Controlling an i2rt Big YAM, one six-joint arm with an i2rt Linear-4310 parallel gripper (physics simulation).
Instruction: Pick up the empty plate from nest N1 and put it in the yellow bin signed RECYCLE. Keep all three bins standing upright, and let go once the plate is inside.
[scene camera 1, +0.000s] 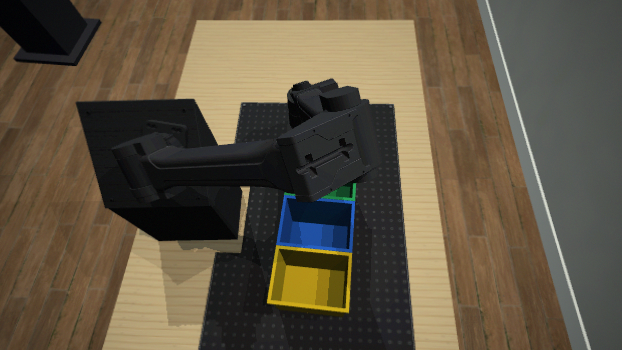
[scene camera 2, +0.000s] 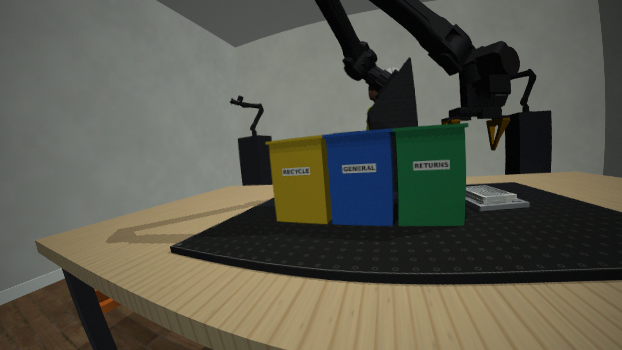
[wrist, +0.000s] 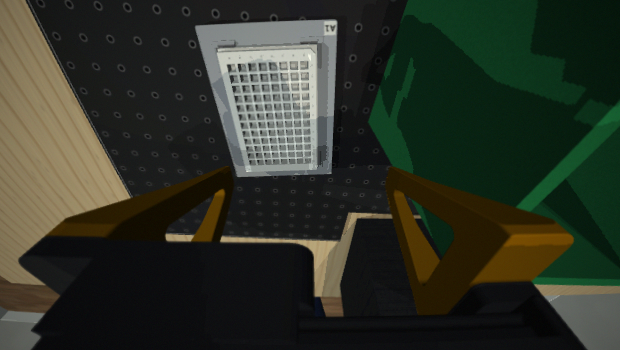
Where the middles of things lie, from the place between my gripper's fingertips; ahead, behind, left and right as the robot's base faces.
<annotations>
The white gridded plate (wrist: 272, 90) is 11 cm below my hand, 3 cm to the left of it and 1 cm behind it. From my hand the other things lie so: blue general bin (scene camera 1: 327, 224) (26 cm to the right, 8 cm ahead, 4 cm below); then yellow recycle bin (scene camera 1: 305, 280) (39 cm to the right, 8 cm ahead, 4 cm below); then green returns bin (scene camera 2: 431, 160) (13 cm to the right, 8 cm ahead, 4 cm below).
</annotations>
